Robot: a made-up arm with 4 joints.
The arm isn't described. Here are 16 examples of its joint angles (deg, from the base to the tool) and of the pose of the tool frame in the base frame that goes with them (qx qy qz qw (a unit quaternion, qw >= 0); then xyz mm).
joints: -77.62 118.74 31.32 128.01
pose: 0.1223 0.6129 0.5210 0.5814 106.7 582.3 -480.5
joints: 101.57 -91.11 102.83 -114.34
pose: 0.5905 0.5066 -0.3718 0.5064 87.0 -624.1 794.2
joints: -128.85 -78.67 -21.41 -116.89
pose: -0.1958 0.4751 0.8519 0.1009 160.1 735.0 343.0
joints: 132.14 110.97 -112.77 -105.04
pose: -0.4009 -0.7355 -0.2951 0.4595 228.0 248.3 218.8
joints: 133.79 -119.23 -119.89 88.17
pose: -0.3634 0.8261 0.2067 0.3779 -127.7 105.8 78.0
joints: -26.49 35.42 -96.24 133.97
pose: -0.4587 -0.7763 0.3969 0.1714 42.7 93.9 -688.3
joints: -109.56 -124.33 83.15 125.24
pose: 0.3928 0.4418 -0.3192 0.7407 298.6 390.1 -444.1
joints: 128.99 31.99 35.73 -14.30
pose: -0.7274 0.0458 0.1840 0.6595 16.3 604.0 510.1
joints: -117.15 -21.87 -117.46 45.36
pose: 0.0625 -0.4589 0.1565 0.8724 -210.7 667.5 561.8
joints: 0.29 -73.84 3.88 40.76
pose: 0.0159 0.2844 -0.0292 0.9581 652.0 -338.1 -44.9
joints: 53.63 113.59 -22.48 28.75
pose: -0.2712 -0.8878 0.3014 0.2176 -360.0 -523.2 -283.5
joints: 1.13 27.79 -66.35 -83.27
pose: -0.3170 0.3851 -0.4549 0.7377 526.6 -63.4 -177.4
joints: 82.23 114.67 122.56 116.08
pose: 0.7961 -0.3342 0.2774 0.4215 355.1 -682.2 695.6
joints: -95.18 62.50 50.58 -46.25
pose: 0.8287 -0.3426 0.1398 0.4199 -31.6 -45.1 -703.7
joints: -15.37 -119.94 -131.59 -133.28
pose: 0.9305 -0.3403 0.0610 0.1212 -233.2 -292.1 -545.7
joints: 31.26 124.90 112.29 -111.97
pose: -0.5299 0.1363 0.7202 0.4265 -73.8 -546.5 339.2
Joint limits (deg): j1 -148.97..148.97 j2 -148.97..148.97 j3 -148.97..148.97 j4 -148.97..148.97
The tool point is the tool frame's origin. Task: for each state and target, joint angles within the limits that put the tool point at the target. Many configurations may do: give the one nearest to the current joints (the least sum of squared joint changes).
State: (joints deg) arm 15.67 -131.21 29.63 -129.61
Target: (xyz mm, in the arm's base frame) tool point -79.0 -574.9 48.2
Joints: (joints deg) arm 54.86 -146.10 25.13 -146.49
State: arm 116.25 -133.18 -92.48 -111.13
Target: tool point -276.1 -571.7 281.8
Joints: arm 89.80 -130.61 -75.79 -109.17
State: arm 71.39 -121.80 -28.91 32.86
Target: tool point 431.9 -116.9 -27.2
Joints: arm 63.65 -82.10 -33.74 57.41
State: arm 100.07 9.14 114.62 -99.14
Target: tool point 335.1 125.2 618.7
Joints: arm 117.26 46.37 99.02 -121.08
